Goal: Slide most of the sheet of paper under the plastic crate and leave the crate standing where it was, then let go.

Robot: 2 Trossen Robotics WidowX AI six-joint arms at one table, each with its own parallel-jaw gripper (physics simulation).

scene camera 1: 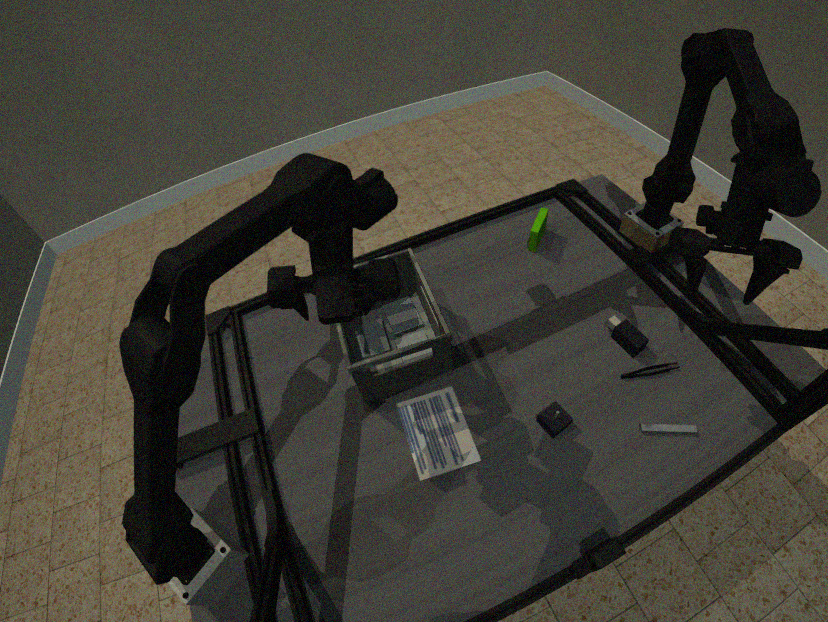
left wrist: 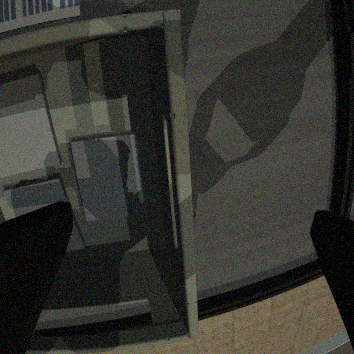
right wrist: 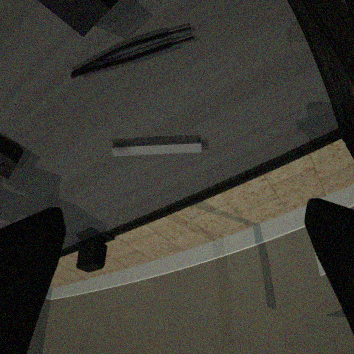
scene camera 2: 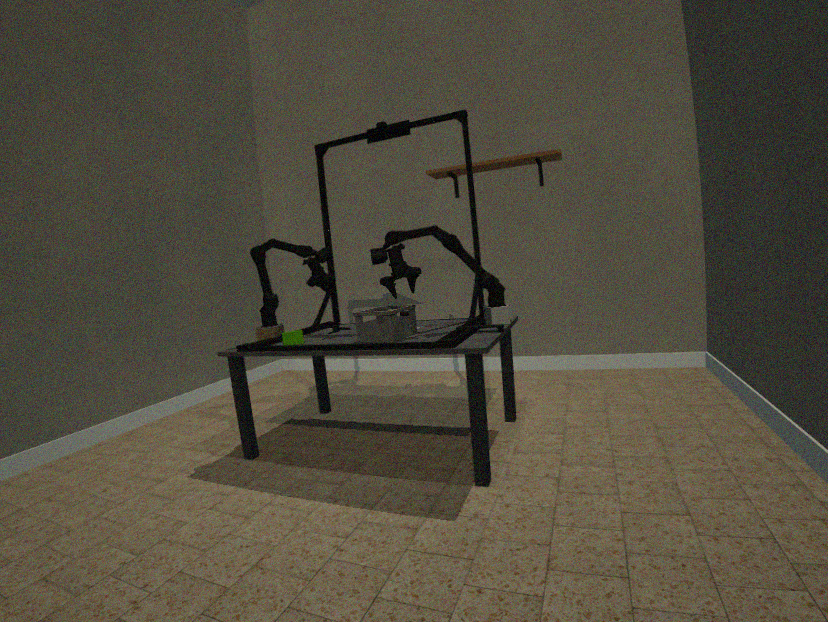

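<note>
The sheet of paper, white with blue printed stripes, lies flat on the table in front of the plastic crate. A narrow gap shows between them in scene camera 1. The crate is grey, open-topped and upright, with several flat pieces showing inside. My left gripper is open and empty, pointing down above the crate; in scene camera 1 its arm partly hides it and the crate's back. My right gripper is open and empty, raised near the table's right side.
A green block stands at the back. A small black box lies right of the paper. Farther right lie a black stick with a pale end, black tweezers and a pale bar.
</note>
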